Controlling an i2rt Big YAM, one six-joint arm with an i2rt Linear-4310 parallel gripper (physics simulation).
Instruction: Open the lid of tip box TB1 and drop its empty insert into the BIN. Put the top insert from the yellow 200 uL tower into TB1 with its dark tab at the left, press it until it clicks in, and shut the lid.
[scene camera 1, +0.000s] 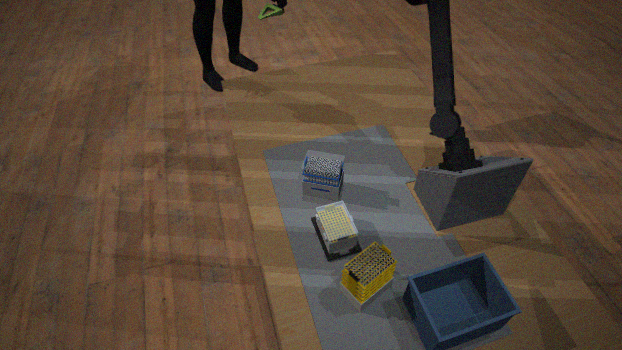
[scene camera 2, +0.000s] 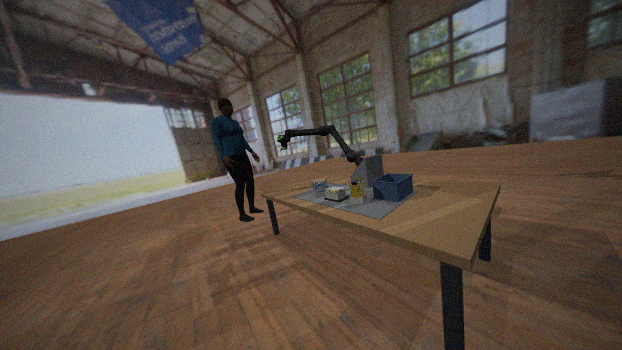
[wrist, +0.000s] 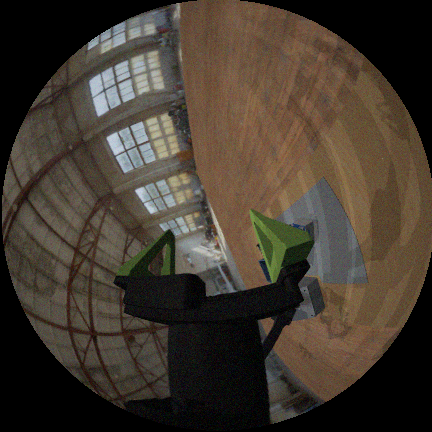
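Observation:
A box with a pale lid (scene camera 1: 337, 222) (scene camera 2: 336, 194), apparently TB1, stands shut in a dark holder; yellow dots show through its top and no label is readable. The yellow tower (scene camera 1: 369, 275) (scene camera 2: 357, 189) of stacked inserts stands beside it, on a pale base. Its top insert has a dark tab at the near left in scene camera 1. The blue BIN (scene camera 1: 425, 311) (scene camera 2: 387, 192) (wrist: 265, 270) is open-topped, right of the tower. My gripper (scene camera 2: 282, 142) (wrist: 208, 223) is open and empty, high up and well away from these objects; it is partly cut off in scene camera 1.
A blue insert stack in a pale base (scene camera 1: 323, 170) (scene camera 2: 319, 186) stands at the mat's far end. The grey mat (scene camera 1: 410, 230) (scene camera 2: 377, 212) (wrist: 340, 250) lies under the objects. The grey wedge mount (scene camera 1: 485, 192) (scene camera 2: 369, 170) (wrist: 312, 297) carries the arm. A person (scene camera 1: 232, 30) (scene camera 2: 235, 145) stands beyond the table.

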